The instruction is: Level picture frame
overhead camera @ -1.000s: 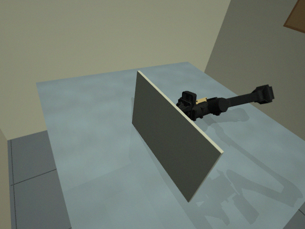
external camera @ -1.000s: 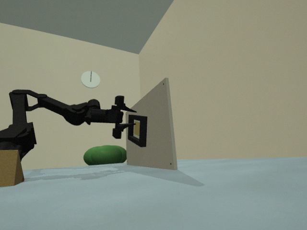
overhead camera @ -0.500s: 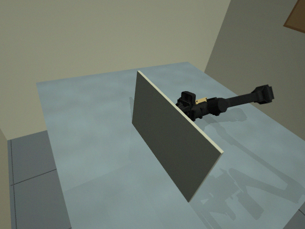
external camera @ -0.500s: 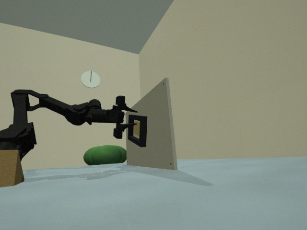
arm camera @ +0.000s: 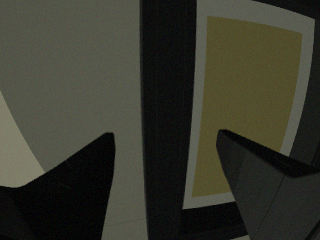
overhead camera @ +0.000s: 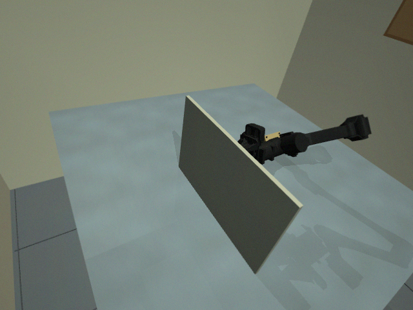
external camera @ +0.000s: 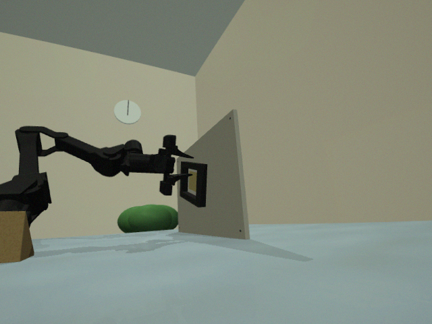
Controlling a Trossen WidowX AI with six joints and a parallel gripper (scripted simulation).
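The picture frame is 10 mm ahead of my gripper tip, 10 mm to the left of it and 50 mm below it. Round my gripper tip: wall panel 20 mm ahead, 60 mm below.
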